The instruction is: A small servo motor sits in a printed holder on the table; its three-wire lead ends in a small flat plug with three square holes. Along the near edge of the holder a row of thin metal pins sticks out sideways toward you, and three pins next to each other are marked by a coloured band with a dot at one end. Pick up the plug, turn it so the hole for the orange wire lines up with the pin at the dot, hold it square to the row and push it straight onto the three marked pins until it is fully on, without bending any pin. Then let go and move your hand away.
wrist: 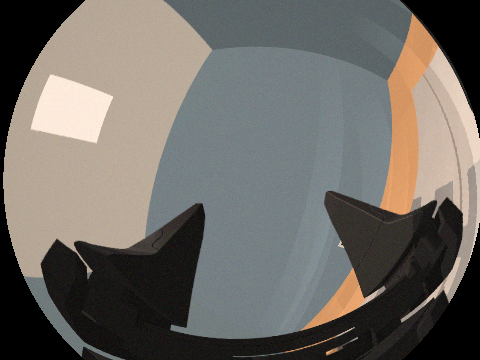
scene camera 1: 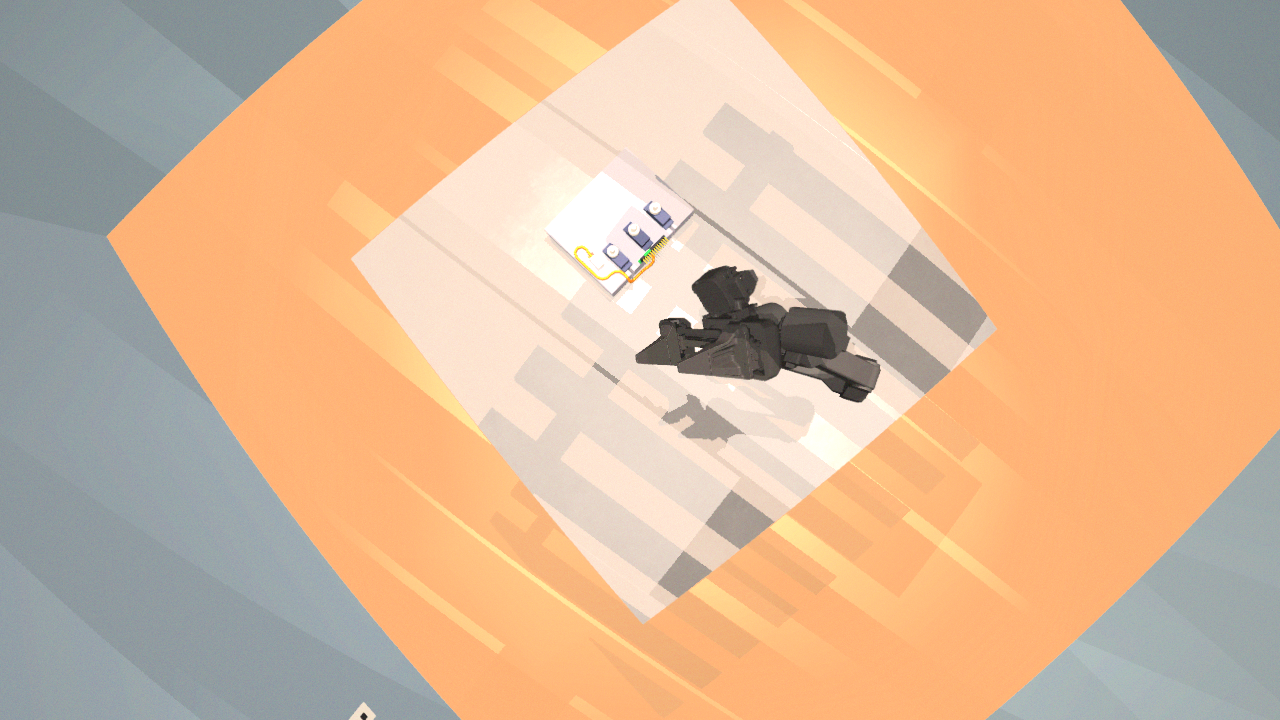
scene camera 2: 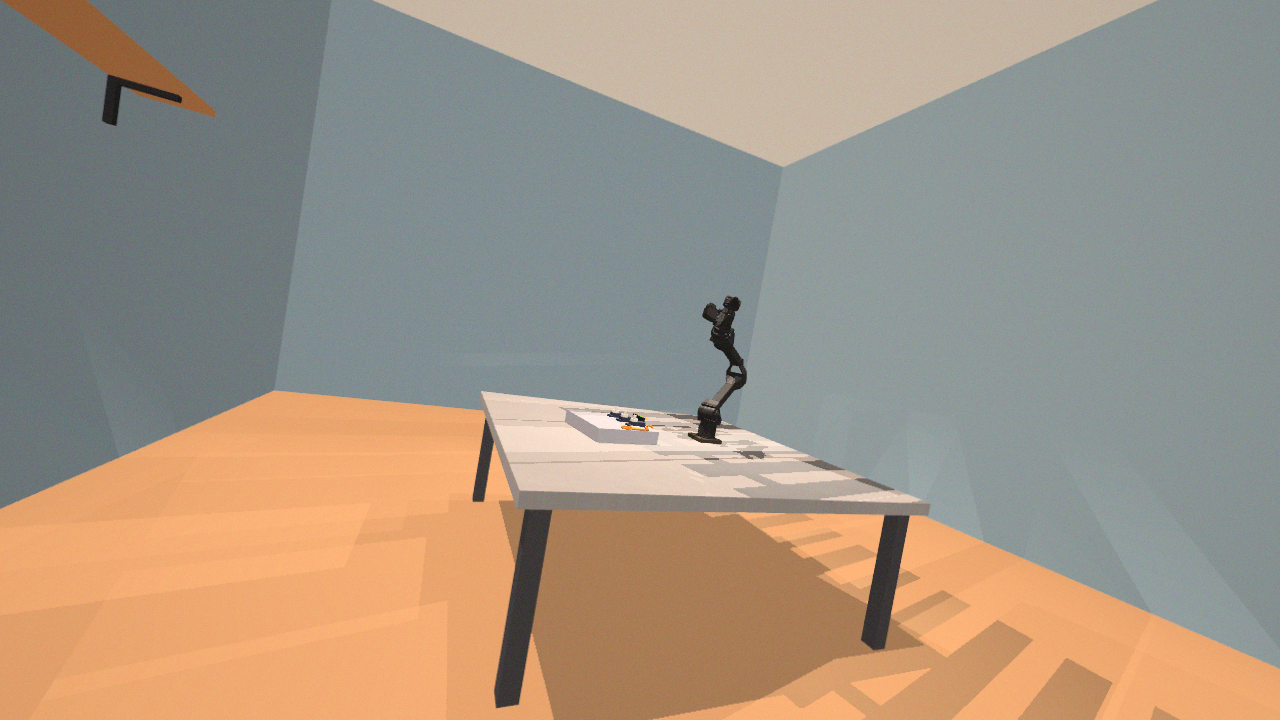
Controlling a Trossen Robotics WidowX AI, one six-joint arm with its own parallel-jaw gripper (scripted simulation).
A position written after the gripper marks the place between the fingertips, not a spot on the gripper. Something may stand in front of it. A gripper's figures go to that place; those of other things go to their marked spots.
Labels:
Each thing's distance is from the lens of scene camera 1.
gripper [scene camera 1: 655, 363]: 0.39 m
white printed holder [scene camera 1: 617, 195]: 0.98 m

